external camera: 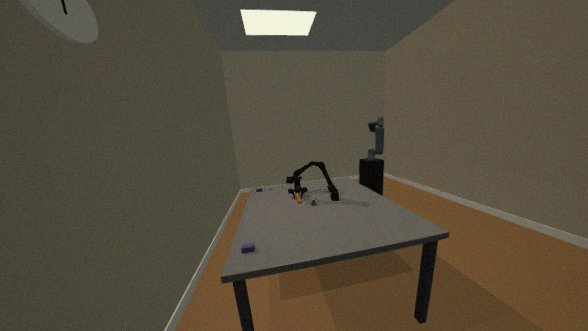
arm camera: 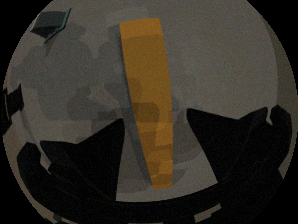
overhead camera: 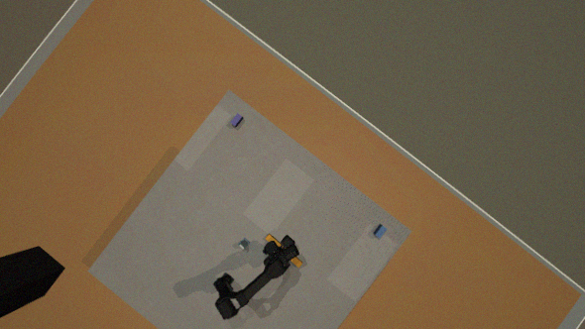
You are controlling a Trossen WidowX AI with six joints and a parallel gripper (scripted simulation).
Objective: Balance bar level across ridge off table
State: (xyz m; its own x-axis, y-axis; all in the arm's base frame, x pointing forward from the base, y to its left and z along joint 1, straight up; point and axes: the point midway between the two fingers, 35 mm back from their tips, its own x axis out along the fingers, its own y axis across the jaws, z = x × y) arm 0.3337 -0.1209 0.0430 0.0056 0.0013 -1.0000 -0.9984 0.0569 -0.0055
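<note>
Now: gripper tip 3 cm to the left of the orange bar. The rest, counted from my gripper tip: purple block (62 cm to the left, 41 cm ahead, 1 cm above).
</note>
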